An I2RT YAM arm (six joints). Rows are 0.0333 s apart.
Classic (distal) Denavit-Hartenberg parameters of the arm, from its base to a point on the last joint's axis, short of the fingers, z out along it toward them. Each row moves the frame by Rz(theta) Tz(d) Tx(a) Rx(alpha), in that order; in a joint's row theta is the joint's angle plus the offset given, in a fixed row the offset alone. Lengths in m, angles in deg.
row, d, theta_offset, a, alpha
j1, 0.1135, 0, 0.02, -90
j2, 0, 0, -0.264, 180
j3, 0, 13.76, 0.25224, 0
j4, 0, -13.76, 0.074, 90
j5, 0, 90, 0, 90
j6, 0.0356, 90, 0, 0
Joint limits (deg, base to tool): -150..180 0..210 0..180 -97..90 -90..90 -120..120
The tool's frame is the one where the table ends.
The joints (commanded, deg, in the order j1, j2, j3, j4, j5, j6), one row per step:
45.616, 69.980, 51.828, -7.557, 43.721, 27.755
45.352, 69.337, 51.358, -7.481, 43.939, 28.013
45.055, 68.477, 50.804, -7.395, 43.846, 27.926
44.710, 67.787, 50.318, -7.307, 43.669, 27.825
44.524, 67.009, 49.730, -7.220, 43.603, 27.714
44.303, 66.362, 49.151, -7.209, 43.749, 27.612
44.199, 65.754, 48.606, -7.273, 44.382, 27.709
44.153, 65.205, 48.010, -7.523, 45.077, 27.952
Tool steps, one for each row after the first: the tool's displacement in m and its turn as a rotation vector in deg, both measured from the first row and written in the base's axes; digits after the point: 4 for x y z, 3 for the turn. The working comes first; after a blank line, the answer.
Tool pose at each row, in the base's axes (x y z in m, rotation vector in deg; the steps are taken from these numbers as rounded here):
0.2071, 0.1764, 0.2990, 9.856, 107.890, 5.641
0.2062, 0.1736, 0.2991, 10.589, 107.580, 5.625
0.2047, 0.1702, 0.2996, 10.897, 107.310, 5.726
0.2038, 0.1672, 0.2998, 11.140, 107.139, 5.785
0.2022, 0.1644, 0.2997, 11.286, 106.953, 5.837
0.2009, 0.1617, 0.2989, 11.521, 106.822, 5.543
0.1994, 0.1592, 0.2982, 12.099, 106.554, 4.982
0.1977, 0.1568, 0.2966, 12.668, 106.462, 4.295

-0.0009, -0.0028, 0.0001, 0.357, -0.247, -0.541
-0.0024, -0.0062, 0.0006, 0.581, -0.493, -0.727
-0.0033, -0.0092, 0.0008, 0.744, -0.644, -0.881
-0.0049, -0.0120, 0.0007, 0.852, -0.818, -0.973
-0.0062, -0.0147, -0.0001, 0.766, -0.916, -1.295
-0.0077, -0.0172, -0.0008, 0.667, -1.108, -2.002
-0.0094, -0.0196, -0.0024, 0.477, -1.118, -2.750

